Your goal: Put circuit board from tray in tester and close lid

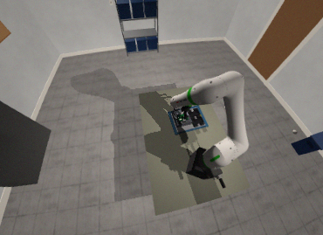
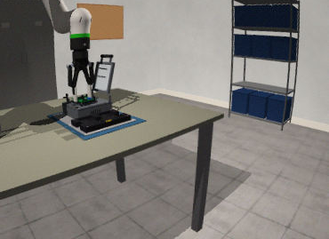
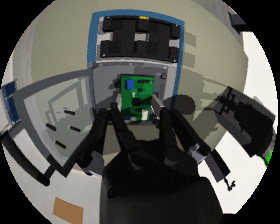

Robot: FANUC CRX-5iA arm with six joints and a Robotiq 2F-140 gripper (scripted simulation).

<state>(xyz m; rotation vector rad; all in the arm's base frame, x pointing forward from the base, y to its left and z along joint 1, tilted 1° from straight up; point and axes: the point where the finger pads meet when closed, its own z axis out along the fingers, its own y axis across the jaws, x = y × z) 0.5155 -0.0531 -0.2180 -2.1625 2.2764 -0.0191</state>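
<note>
Now: hand 20 mm above the green circuit board. Round my hand: tester lid 120 mm ahead, 10 mm to the right, 80 mm above; then tester plate 10 mm ahead, 10 mm to the left, 30 mm below.
</note>
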